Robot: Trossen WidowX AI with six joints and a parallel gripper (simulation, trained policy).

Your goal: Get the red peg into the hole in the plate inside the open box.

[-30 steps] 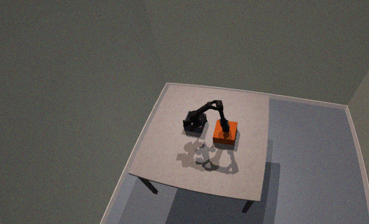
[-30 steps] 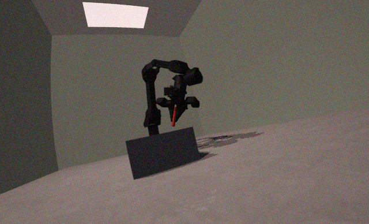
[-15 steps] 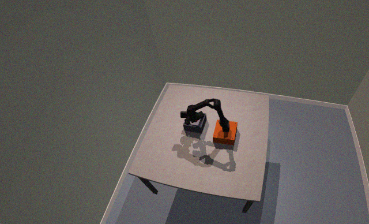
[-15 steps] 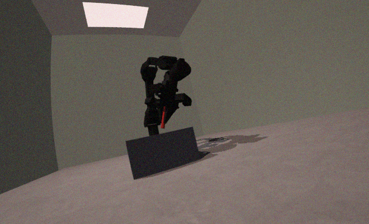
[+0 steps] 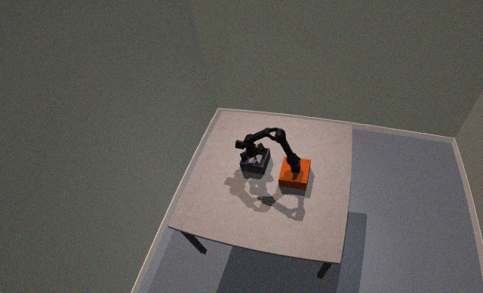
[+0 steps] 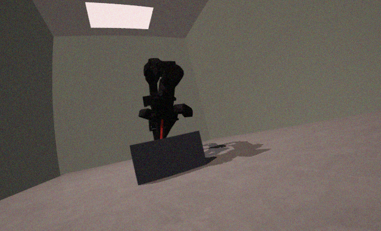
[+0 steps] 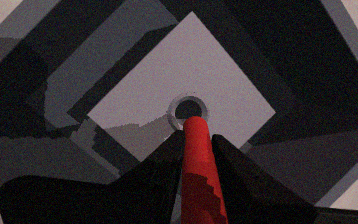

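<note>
Right now my gripper tip is 10 mm to the right of the red peg and 20 mm below it. The rest, counted from my gripper tip: light plate 10 mm to the right, 50 mm below; then dark box 10 mm to the right, 70 mm below.
</note>
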